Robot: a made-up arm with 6 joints. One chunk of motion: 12 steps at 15 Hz.
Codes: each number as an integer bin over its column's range. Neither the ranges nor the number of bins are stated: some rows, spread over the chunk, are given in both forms.
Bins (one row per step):
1: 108 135 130 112 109 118
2: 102 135 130 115 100 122
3: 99 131 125 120 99 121
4: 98 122 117 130 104 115
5: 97 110 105 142 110 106
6: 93 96 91 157 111 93
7: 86 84 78 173 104 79
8: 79 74 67 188 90 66
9: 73 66 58 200 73 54
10: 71 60 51 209 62 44
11: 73 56 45 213 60 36
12: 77 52 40 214 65 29
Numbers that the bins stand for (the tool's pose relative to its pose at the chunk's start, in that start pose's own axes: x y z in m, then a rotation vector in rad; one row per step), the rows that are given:
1: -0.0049 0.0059 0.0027 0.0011 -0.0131 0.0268
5: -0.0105 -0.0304 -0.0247 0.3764 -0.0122 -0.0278
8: -0.0197 -0.0826 -0.0664 0.9518 -0.0318 -0.2098
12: -0.0207 -0.1145 -0.0961 1.2771 -0.0563 -0.3781
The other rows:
2: -0.0080 0.0059 0.0027 0.0386 -0.0220 0.0450
3: -0.0095 0.0001 -0.0027 0.1012 -0.0229 0.0404
4: -0.0100 -0.0130 -0.0115 0.2263 -0.0180 0.0131
6: -0.0126 -0.0507 -0.0401 0.5640 -0.0112 -0.0869
7: -0.0162 -0.0681 -0.0544 0.7642 -0.0180 -0.1506
9: -0.0228 -0.0942 -0.0763 1.1020 -0.0484 -0.2644
10: -0.0238 -0.1029 -0.0840 1.2145 -0.0592 -0.3098
11: -0.0228 -0.1087 -0.0906 1.2646 -0.0612 -0.3462

